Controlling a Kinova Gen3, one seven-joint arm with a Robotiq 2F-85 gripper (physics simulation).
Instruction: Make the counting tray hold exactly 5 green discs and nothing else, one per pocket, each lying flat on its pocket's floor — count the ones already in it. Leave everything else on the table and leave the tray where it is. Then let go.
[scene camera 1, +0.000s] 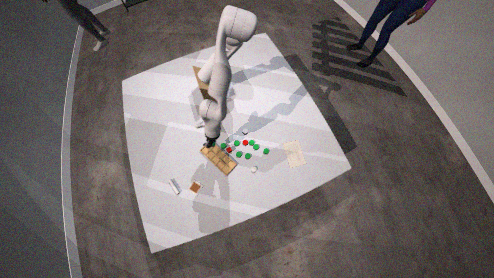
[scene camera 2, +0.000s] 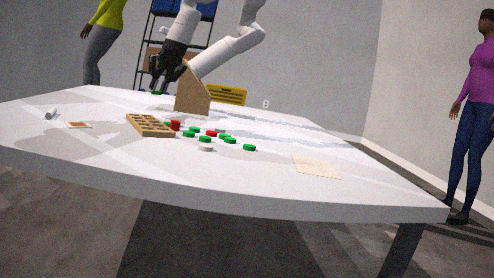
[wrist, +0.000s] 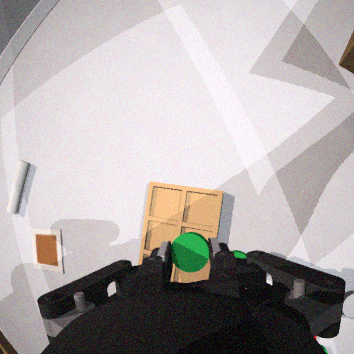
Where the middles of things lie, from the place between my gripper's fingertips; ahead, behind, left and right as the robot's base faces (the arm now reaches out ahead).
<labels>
The wooden counting tray (scene camera 2: 147, 125) is 80 mm below my hand, 60 mm ahead of it and 10 mm to the left of it.
</labels>
